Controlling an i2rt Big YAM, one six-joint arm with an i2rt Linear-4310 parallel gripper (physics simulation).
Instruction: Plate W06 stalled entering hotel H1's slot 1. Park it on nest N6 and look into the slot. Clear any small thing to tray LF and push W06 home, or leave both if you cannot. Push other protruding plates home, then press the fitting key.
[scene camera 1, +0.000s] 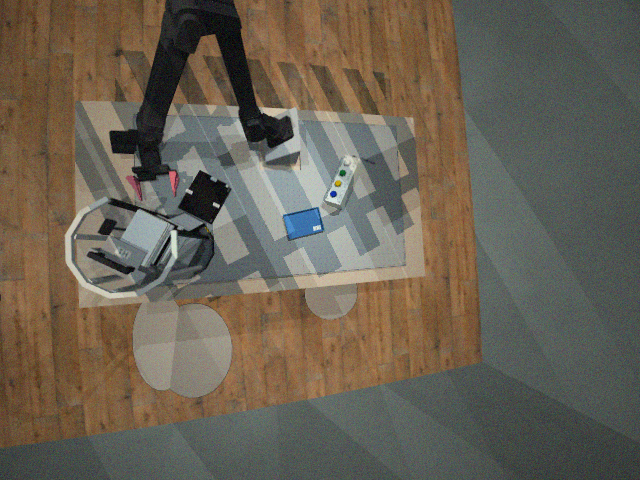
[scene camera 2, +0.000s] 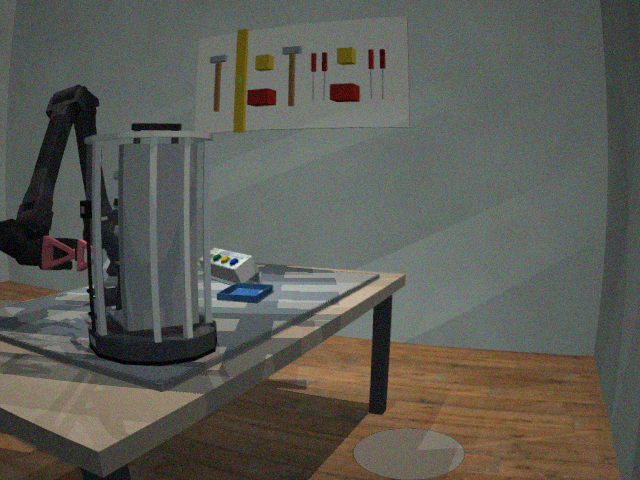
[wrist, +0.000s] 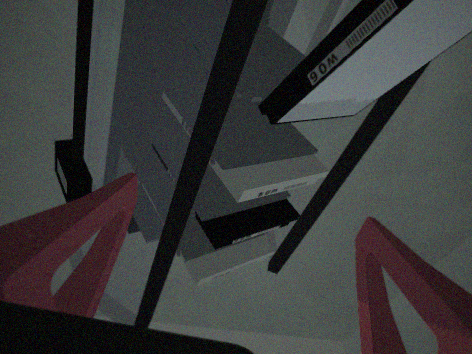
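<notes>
A round plate rack (wrist: 157, 95) is part of the scene. Open and holding nothing, the gripper (scene camera 2: 88, 255) is visible too from scene camera 1, the gripper (scene camera 1: 158, 198), and from the wrist, the gripper (wrist: 250, 206).
</notes>
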